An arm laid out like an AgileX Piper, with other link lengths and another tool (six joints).
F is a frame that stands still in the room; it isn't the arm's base.
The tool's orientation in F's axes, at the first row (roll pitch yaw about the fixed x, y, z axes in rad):
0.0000 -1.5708 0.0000
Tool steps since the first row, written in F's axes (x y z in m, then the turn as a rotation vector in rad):
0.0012 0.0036 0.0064 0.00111 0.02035 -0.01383
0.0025 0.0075 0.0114 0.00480 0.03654 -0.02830
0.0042 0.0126 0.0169 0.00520 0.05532 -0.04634
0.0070 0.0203 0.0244 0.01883 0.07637 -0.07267
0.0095 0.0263 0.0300 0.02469 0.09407 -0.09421
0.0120 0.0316 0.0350 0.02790 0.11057 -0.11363
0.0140 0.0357 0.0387 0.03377 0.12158 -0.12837
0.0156 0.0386 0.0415 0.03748 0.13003 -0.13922
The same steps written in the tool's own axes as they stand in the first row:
0.0064 0.0036 -0.0012 -0.01383 0.02035 -0.00111
0.0114 0.0075 -0.0025 -0.02830 0.03654 -0.00480
0.0169 0.0126 -0.0042 -0.04634 0.05532 -0.00520
0.0244 0.0203 -0.0070 -0.07267 0.07637 -0.01883
0.0300 0.0263 -0.0095 -0.09421 0.09407 -0.02469
0.0350 0.0316 -0.0120 -0.11363 0.11057 -0.02790
0.0387 0.0357 -0.0140 -0.12837 0.12158 -0.03377
0.0415 0.0386 -0.0156 -0.13922 0.13003 -0.03748

